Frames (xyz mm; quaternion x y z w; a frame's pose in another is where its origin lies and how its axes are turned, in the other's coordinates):
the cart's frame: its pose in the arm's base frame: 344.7 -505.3 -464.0 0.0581 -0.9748 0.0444 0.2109
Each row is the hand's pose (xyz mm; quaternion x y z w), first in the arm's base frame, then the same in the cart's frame.
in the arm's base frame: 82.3 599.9 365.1 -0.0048 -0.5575 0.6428 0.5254
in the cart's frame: 478.0 1076.6 -768.3 0.5703 0.4321 0.1493 0.6825
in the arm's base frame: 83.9 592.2 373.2 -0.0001 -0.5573 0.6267 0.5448
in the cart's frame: 480.6 1068.2 -775.4 0.5544 0.4499 0.1404 0.6859
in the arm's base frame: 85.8 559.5 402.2 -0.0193 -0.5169 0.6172 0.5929
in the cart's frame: 494.1 1033.8 -798.9 0.5402 0.5056 0.1527 0.6552
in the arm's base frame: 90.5 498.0 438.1 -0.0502 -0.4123 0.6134 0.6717
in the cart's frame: 510.6 970.1 -826.5 0.5300 0.6057 0.1724 0.5679
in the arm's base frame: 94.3 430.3 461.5 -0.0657 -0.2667 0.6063 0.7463
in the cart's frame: 523.3 901.2 -841.8 0.5219 0.7094 0.1743 0.4405
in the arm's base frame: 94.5 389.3 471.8 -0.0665 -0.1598 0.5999 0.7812
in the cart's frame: 531.3 860.0 -846.6 0.5182 0.7656 0.1659 0.3433
